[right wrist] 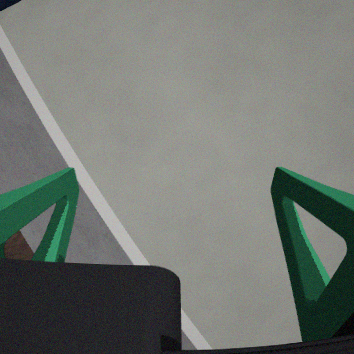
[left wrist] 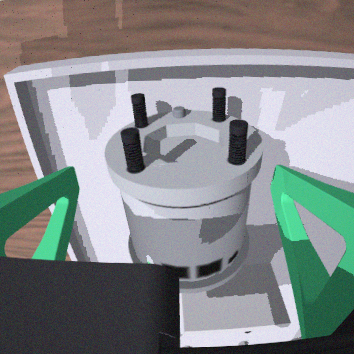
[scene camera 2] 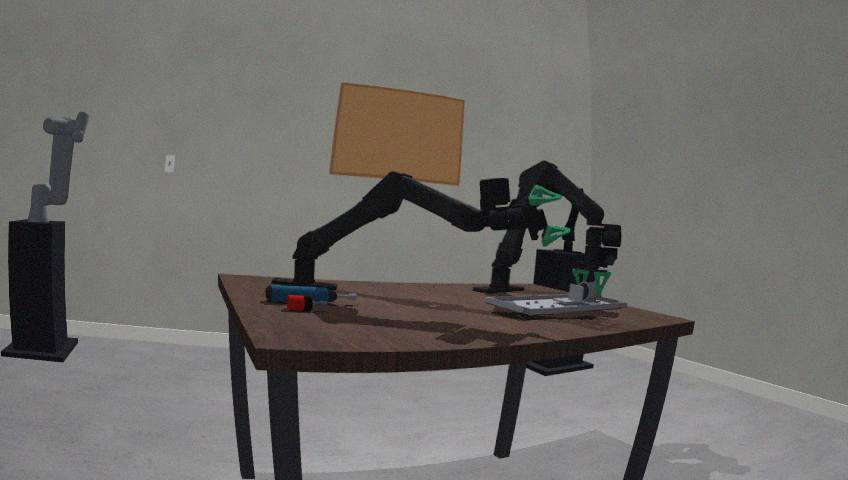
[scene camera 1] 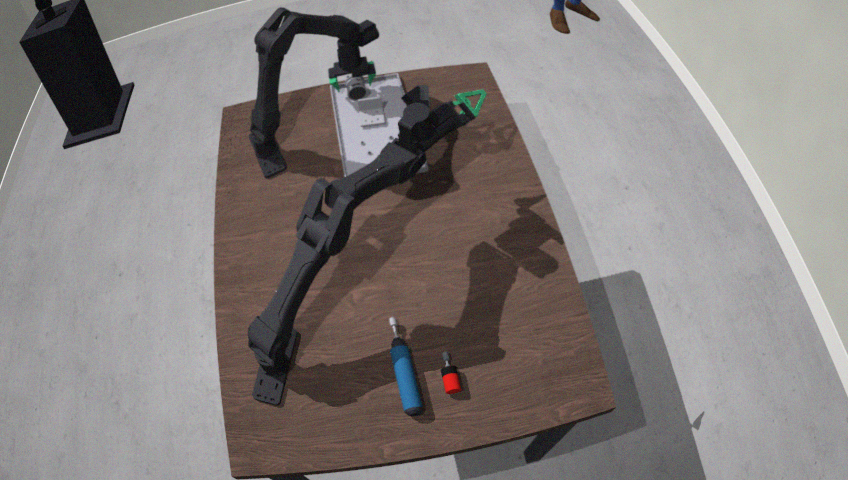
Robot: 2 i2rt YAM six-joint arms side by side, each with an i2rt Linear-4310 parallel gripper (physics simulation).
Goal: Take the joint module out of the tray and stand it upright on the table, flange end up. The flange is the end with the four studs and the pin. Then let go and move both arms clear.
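Places are measured from the left arm's base along level axes (x ahead, y left, z up), in millimetres.
Pixels of known places: left gripper, fingertip midpoint: (left wrist: 174, 176) (scene camera 2: 589, 293) (scene camera 1: 354, 88); right gripper, fingertip midpoint: (right wrist: 174, 178) (scene camera 2: 566, 214) (scene camera 1: 476, 96); left arm's base, origin of the base link: (scene camera 2: 499, 290) (scene camera 1: 267, 152); right arm's base, origin of the base link: (scene camera 2: 303, 285) (scene camera 1: 275, 365).
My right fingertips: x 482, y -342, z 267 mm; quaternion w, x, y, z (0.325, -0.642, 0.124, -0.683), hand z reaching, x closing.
Observation:
For each thing: its top centre in the pictures, then the offset to it from my right fingertips. "*": a spot on its surface instead. Level surfaces: height alone.
- pale grey joint module, middle of its top: (left wrist: 191, 238) (scene camera 1: 354, 78) (scene camera 2: 592, 281) dx -152, dy +431, dz -200 mm
- tray, middle of its top: (left wrist: 221, 311) (scene camera 1: 374, 121) (scene camera 2: 562, 300) dx -163, dy +270, dz -251 mm
- blue screwdriver-like tool, surface spot: (scene camera 1: 407, 377) (scene camera 2: 297, 286) * dx -431, dy -461, dz -226 mm
- short red tool, middle of its top: (scene camera 1: 449, 369) (scene camera 2: 307, 296) dx -342, dy -484, dz -233 mm
- table, its level: dz -267 mm
The pale grey joint module (scene camera 1: 355, 82) (scene camera 2: 578, 291) (left wrist: 182, 227) lies on its side in the tray (scene camera 1: 351, 137) (scene camera 2: 505, 307) (left wrist: 200, 56), near the tray's far end in scene camera 1. Its flange, with four black studs and the pin, faces the top of the left wrist view; its other end faces the bracket. My left gripper (scene camera 1: 354, 82) (scene camera 2: 590, 289) (left wrist: 174, 176) is open and points down, one finger on each side of the module, with gaps showing. My right gripper (scene camera 1: 477, 99) (scene camera 2: 565, 212) (right wrist: 174, 178) is open and empty, raised beside the tray.
A pale bracket (scene camera 1: 373, 120) (left wrist: 235, 340) is in the tray by the module. My right arm reaches over part of the tray. A blue screwdriver-like tool (scene camera 1: 407, 377) (scene camera 2: 303, 293) and a short red tool (scene camera 1: 451, 381) (scene camera 2: 295, 302) lie on the table (scene camera 1: 333, 434) (scene camera 2: 380, 342).

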